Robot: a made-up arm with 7 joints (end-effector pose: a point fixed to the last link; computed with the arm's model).
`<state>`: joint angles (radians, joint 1 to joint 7).
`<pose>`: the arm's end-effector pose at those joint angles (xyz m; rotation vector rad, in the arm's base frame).
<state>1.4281 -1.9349 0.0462 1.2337 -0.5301 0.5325 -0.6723</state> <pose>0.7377 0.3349 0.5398 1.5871 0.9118 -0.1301</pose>
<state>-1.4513 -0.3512 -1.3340 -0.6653 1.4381 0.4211 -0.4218</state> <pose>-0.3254 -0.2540 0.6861 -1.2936 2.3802 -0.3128</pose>
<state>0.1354 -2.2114 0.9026 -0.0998 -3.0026 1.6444 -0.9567</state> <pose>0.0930 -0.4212 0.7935 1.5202 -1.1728 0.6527</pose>
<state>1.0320 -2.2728 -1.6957 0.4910 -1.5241 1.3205 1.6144</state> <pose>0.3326 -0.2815 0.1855 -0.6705 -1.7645 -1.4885</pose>
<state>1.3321 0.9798 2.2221 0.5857 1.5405 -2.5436 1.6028</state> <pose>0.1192 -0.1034 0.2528 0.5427 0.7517 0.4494</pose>
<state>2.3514 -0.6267 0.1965 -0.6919 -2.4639 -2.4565 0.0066</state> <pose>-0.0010 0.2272 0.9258 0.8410 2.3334 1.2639</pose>
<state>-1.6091 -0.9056 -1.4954 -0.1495 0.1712 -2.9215 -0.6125</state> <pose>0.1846 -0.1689 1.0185 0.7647 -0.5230 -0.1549</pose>
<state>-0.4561 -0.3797 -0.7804 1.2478 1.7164 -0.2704 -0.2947</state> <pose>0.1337 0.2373 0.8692 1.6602 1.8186 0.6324</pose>
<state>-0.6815 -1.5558 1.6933 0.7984 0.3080 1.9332 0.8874</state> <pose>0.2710 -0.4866 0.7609 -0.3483 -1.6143 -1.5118</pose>
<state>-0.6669 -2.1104 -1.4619 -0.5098 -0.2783 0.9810 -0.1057</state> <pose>0.0608 -0.6759 0.7534 -2.4734 0.4489 -1.0900</pose>
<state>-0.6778 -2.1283 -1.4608 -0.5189 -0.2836 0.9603 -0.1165</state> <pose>0.0638 -0.6788 0.7586 -2.4839 0.4470 -1.0829</pose>
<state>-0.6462 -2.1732 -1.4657 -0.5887 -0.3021 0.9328 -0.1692</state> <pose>0.1049 -0.6837 0.7337 -2.4975 0.4337 -1.0172</pose>
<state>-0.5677 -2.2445 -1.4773 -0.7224 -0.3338 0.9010 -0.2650</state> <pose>0.1824 -0.6807 0.6704 -2.5136 0.4103 -0.8896</pose>
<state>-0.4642 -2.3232 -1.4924 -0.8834 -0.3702 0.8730 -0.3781</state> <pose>0.2681 -0.6583 0.5826 -2.5295 0.3795 -0.7380</pose>
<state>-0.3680 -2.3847 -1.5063 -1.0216 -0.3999 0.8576 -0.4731</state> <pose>0.3336 -0.6224 0.5013 -2.5404 0.3453 -0.6125</pose>
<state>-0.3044 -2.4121 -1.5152 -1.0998 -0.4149 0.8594 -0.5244</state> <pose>0.3692 -0.5921 0.4528 -2.5405 0.3151 -0.5468</pose>
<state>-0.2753 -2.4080 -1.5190 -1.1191 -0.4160 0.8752 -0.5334</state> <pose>0.3822 -0.5769 0.4378 -2.5299 0.2944 -0.5367</pose>
